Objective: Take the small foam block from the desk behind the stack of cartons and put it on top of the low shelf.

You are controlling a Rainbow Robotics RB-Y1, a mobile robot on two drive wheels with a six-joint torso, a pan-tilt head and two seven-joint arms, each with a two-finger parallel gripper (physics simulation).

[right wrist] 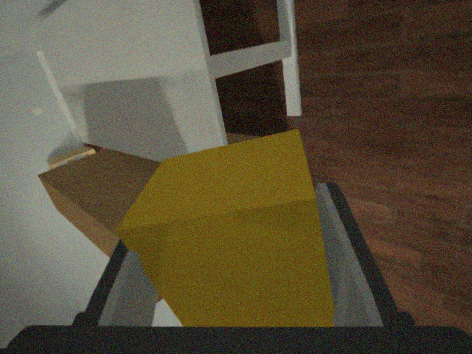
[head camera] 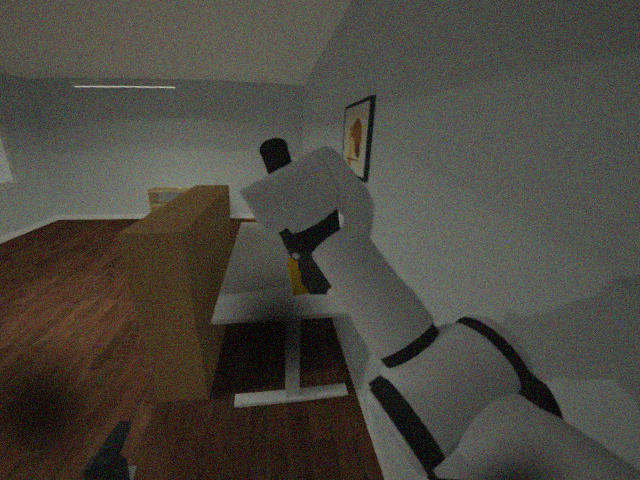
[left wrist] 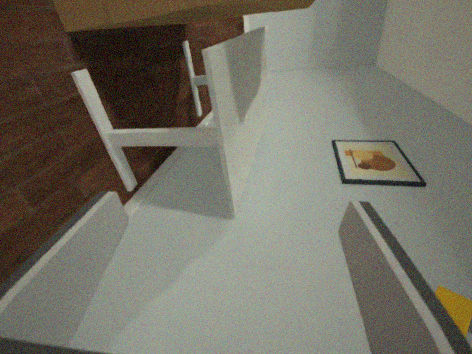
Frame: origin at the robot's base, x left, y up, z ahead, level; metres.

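Seen in the pictures: left gripper, fingertip midpoint: (head camera: pixel 128 445) (left wrist: pixel 229 211); right gripper, fingertip midpoint: (right wrist: pixel 240 199) (head camera: pixel 322 275).
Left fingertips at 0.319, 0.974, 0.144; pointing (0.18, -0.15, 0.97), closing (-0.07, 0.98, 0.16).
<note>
A point is followed by its place in that frame, as x, y, z.
The yellow foam block (head camera: pixel 297 277) @(0.026, 1.251, 0.304) (left wrist: pixel 456 307) @(0.043, 1.247, 0.329) (right wrist: pixel 235 240) @(-0.037, 1.265, 0.325) is held between the fingers of my right gripper (head camera: pixel 311 289) (right wrist: pixel 240 199) @(-0.022, 1.235, 0.349), which is shut on it, in the air at the near end of the white desk (head camera: pixel 253 258) @(0.405, 0.720, 1.532) (left wrist: pixel 245 75) @(0.344, 0.720, 1.413) (right wrist: pixel 135 45) @(0.011, 0.720, 1.298). My left gripper (left wrist: pixel 229 211) @(0.319, 0.974, 0.144) is open and empty; part of it shows at the lower left of the head view. The brown stack of cartons (head camera: pixel 165 279) @(0.705, 0.844, 0.973) (left wrist: pixel 175 14) @(0.605, 0.516, 1.065) (right wrist: pixel 105 185) @(0.691, 0.903, 1.617) stands along the desk's left side. A light wooden shelf (head camera: pixel 155 190) @(2.773, 0.610, 4.364) (right wrist: pixel 75 156) @(1.705, 0.292, 4.487) shows small beyond the cartons, partly hidden by them.
A wall (head camera: pixel 491 180) @(-0.419, 1.430, 0.486) runs close along the right side, with a framed picture (head camera: pixel 356 136) @(-0.228, 1.532, 1.567) (left wrist: pixel 378 162) @(-0.227, 1.539, 1.571) on it. The desk's white foot bar (head camera: pixel 310 394) (left wrist: pixel 92 100) stands on the wooden floor (head camera: pixel 67 289) @(2.539, 0.000, 2.094). The floor also extends left of the cartons.
</note>
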